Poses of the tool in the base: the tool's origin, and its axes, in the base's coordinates. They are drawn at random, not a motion.
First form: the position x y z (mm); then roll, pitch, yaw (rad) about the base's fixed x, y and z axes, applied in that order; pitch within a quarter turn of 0, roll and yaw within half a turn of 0.
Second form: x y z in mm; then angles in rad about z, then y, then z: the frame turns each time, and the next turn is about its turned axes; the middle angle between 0 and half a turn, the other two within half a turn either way. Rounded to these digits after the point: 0 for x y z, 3 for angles.
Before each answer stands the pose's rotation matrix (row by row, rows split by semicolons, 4 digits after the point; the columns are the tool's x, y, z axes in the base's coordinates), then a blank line. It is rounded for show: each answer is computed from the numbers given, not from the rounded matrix.
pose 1, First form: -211, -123, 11, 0.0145, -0.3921, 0.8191
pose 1, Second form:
0.6311 -0.7342 -0.2503; 0.6751 0.6788 -0.2890; 0.3821 0.0134 0.9240

-211, -123, 11, -2.285, 0.392, 3.107
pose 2, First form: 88, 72, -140, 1.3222, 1.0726, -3.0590
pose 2, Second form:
-0.4762 -0.8282 -0.2954; -0.0394 -0.3154 0.9481; -0.8784 0.4632 0.1176

88, 72, -140, 1.873, 1.453, 0.485
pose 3, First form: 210, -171, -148, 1.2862, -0.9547, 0.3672
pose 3, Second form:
0.5393 -0.8319 0.1307; 0.2075 -0.0192 -0.9781; 0.8161 0.5546 0.1622

210, -171, -148, -1.438, 1.408, 2.545
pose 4, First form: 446, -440, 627, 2.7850, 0.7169, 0.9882
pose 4, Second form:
0.4148 0.9087 -0.0473; 0.6295 -0.3241 -0.7062; -0.6571 0.2632 -0.7064

446, -440, 627, -1.638, 2.355, 0.381
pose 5, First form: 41, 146, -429, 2.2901, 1.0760, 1.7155
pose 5, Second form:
-0.0685 0.5565 0.8280; 0.4699 0.7501 -0.4653; -0.8801 0.3572 -0.3129

41, 146, -429, -0.512, 1.889, 0.386
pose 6, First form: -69, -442, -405, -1.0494, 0.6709, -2.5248
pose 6, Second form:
-0.6389 0.7279 0.2490; -0.4531 -0.0945 -0.8865; -0.6217 -0.6792 0.3901

-69, -442, -405, -1.297, 1.170, -0.830
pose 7, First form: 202, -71, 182, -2.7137, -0.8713, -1.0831
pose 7, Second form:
0.3017 -0.6550 0.6928; -0.5688 -0.7068 -0.4206; 0.7652 -0.2672 -0.5858

202, -71, 182, -0.546, 2.197, -2.806
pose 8, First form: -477, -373, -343, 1.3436, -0.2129, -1.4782
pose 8, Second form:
0.0904 0.2052 -0.9745; -0.9732 0.2258 -0.0427; 0.2113 0.9523 0.2202

-477, -373, -343, -3.098, 1.349, 1.789
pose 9, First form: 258, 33, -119, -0.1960, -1.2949, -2.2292
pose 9, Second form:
-0.1667 0.6612 0.7315; -0.2155 -0.7484 0.6273; 0.9622 -0.0531 0.2672

258, 33, -119, 0.709, 1.300, -3.087
